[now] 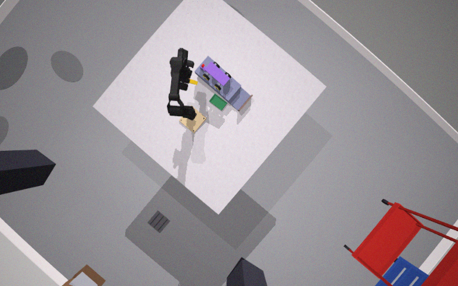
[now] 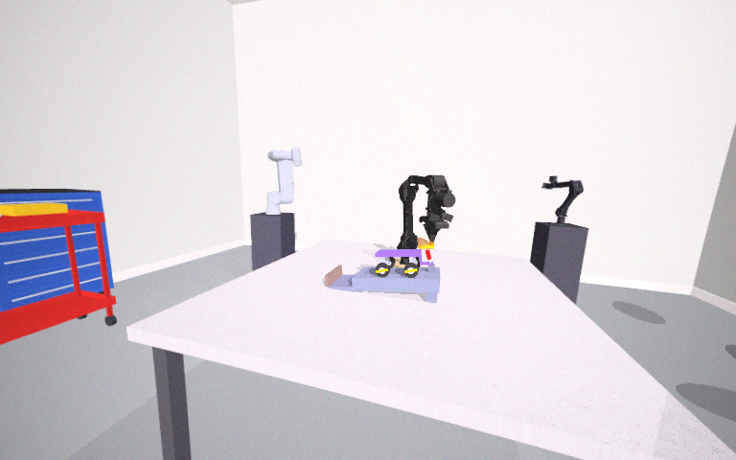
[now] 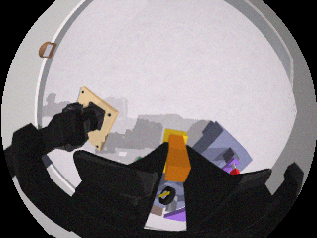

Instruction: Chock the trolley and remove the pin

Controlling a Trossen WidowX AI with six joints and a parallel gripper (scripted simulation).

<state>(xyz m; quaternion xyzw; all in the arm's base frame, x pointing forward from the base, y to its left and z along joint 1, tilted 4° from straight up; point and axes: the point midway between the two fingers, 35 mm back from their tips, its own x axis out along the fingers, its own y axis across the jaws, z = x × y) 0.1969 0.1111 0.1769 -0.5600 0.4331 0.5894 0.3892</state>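
Now: gripper tip 1 cm short of the yellow chock, 2 cm to the left of it and 1 cm above it. Round my gripper tip: stop pin 14 cm ahead, 1 cm to the right, 4 cm below; then purple trolley 15 cm ahead, 13 cm to the right, 6 cm below; then blue-grey ramp 15 cm ahead, 13 cm to the right, 13 cm below.
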